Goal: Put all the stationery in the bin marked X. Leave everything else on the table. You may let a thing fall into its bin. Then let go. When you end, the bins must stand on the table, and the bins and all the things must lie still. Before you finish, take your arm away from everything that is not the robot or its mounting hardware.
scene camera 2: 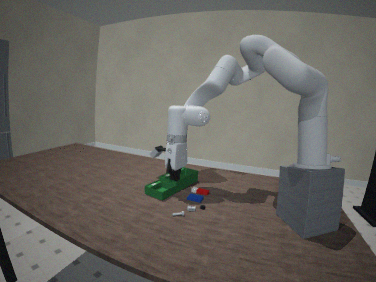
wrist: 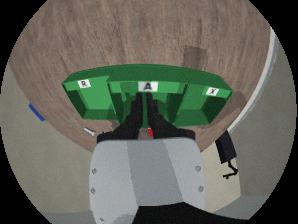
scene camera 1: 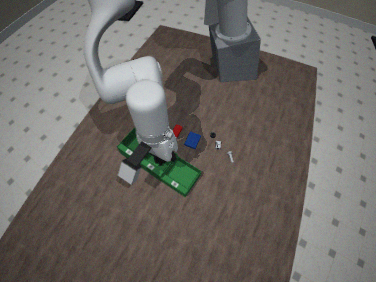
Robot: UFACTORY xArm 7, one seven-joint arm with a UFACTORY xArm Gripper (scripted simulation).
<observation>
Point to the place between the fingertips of the gripper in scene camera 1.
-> At 161, 160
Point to a green three-compartment bin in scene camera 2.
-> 163, 188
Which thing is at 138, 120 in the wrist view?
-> The gripper.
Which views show the green three-compartment bin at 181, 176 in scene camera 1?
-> Scene camera 2, the wrist view and scene camera 1: all of them.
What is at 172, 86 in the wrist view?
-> A green three-compartment bin.
</observation>
